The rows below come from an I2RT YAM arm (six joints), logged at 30 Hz.
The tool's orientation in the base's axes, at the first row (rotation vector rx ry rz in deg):
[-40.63 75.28 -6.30]
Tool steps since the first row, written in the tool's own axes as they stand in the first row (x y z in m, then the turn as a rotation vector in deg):
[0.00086 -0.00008 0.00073 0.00 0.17 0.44]
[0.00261 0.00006 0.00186 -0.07 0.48 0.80]
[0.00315 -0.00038 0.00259 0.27 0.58 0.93]
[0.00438 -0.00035 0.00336 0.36 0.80 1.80]
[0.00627 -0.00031 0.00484 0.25 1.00 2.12]
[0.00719 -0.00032 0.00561 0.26 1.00 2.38]
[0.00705 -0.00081 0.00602 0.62 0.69 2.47]
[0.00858 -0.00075 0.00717 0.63 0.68 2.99]
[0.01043 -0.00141 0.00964 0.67 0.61 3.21]
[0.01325 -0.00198 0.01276 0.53 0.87 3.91]
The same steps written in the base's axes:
[0.00093 -0.00016 -0.00063 0.35 0.32 -0.06]
[0.00240 -0.00038 -0.00209 0.56 0.74 -0.13]
[0.00336 -0.00067 -0.00225 0.74 0.72 -0.46]
[0.00439 -0.00090 -0.00324 1.49 1.21 -0.59]
[0.00625 -0.00112 -0.00474 1.68 1.55 -0.58]
[0.00721 -0.00123 -0.00545 1.92 1.65 -0.56]
[0.00770 -0.00138 -0.00504 2.20 1.28 -0.70]
[0.00916 -0.00156 -0.00627 2.68 1.48 -0.66]
[0.01212 -0.00191 -0.00728 2.91 1.50 -0.64]
[0.01593 -0.00237 -0.00911 3.43 2.06 -0.60]

